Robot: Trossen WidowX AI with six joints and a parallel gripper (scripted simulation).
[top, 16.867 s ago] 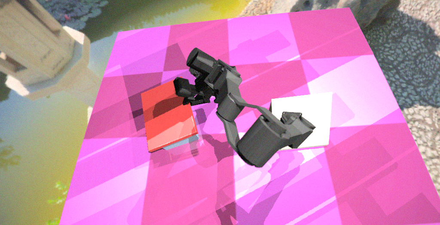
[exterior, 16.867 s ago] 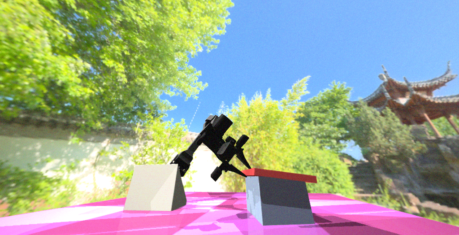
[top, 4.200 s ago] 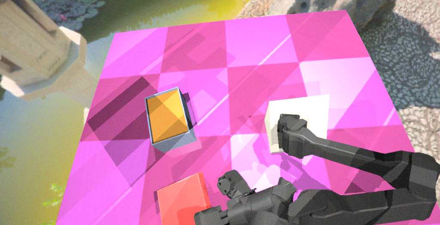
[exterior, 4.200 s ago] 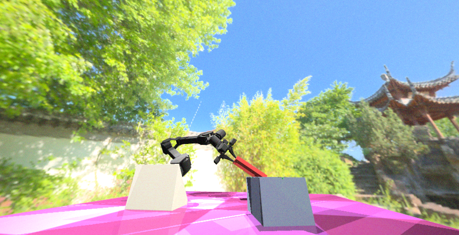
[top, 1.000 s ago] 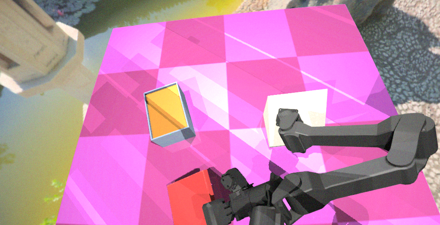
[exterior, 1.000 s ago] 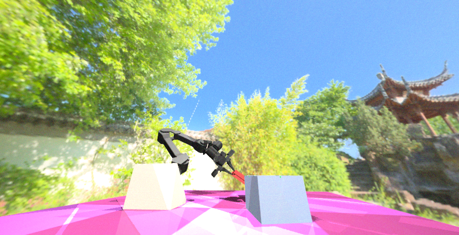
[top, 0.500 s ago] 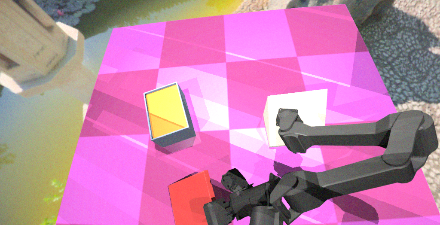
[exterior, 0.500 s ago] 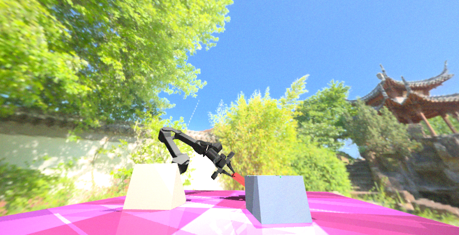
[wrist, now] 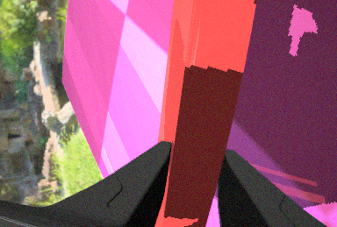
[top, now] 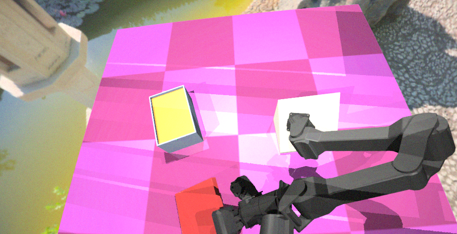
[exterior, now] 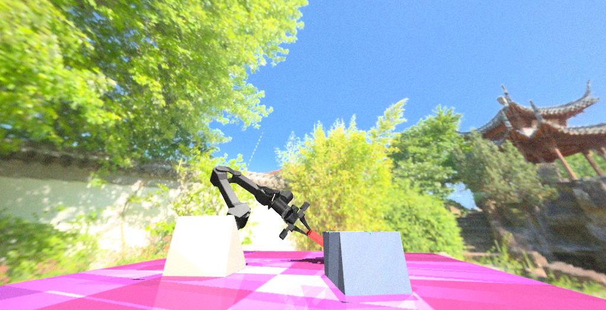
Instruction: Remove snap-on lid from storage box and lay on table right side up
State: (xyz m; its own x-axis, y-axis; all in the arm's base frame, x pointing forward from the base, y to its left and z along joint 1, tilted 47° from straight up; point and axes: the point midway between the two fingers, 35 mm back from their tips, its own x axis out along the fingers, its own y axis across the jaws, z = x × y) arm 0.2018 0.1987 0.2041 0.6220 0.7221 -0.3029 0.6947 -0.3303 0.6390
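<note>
Right now the lid is 70 mm ahead of my gripper tip, 20 mm to the left of it and 40 mm below it. Also, from my gripper tip: grey storage box: 200 mm ahead, 320 mm to the right, 50 mm below.
</note>
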